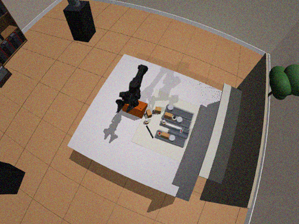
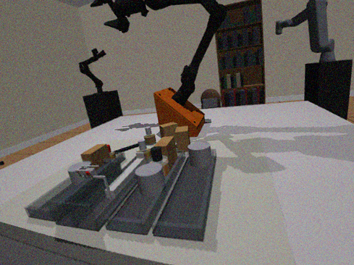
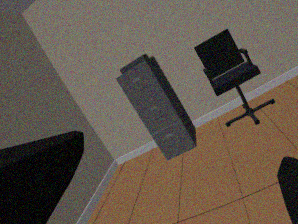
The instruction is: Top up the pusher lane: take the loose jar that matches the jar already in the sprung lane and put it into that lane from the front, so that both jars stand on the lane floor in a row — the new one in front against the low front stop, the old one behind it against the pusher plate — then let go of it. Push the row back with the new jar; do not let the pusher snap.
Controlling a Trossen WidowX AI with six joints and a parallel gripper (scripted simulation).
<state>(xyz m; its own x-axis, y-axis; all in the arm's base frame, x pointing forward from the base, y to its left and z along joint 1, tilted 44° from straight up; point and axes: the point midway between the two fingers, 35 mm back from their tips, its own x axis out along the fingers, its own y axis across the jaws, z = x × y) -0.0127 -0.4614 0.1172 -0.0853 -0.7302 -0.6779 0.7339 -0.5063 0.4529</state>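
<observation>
Right now my gripper tip is 530 mm above the black rod, 200 mm short of it and 100 mm to the right of it. Also, from my gripper tip: white pusher bar 490 mm below, 410 mm ahead, 180 mm to the left.
</observation>
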